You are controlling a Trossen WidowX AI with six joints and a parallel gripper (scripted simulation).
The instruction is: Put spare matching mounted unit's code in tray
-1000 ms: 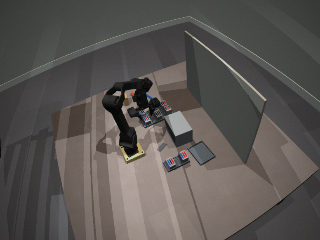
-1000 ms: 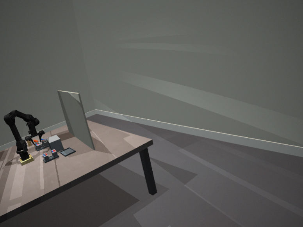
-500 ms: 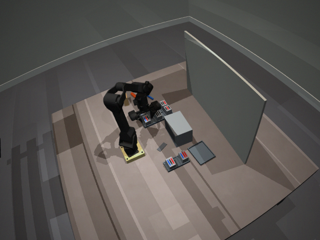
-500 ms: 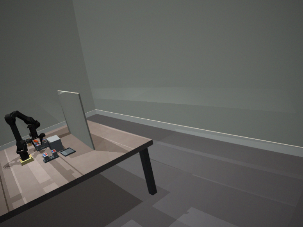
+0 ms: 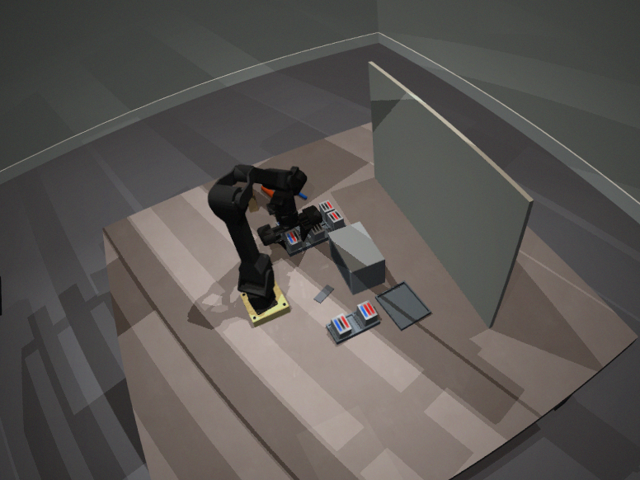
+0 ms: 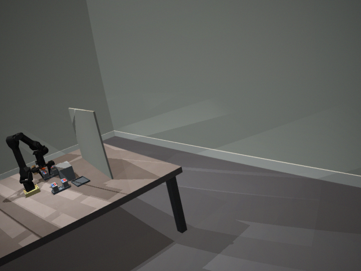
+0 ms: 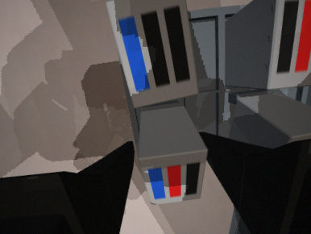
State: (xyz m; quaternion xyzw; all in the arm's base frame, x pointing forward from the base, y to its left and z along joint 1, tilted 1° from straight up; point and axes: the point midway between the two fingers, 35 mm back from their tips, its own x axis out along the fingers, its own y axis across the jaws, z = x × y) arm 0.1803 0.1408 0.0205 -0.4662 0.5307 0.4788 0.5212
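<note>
My gripper tip is 30 mm below the grey spare. Also, from my gripper tip: dark flat tray 130 mm ahead, 360 mm to the right, 10 mm below; tall grey panel 330 mm ahead, 220 mm to the right, 210 mm above; grey box 110 mm ahead, 170 mm to the right, 30 mm above.
</note>
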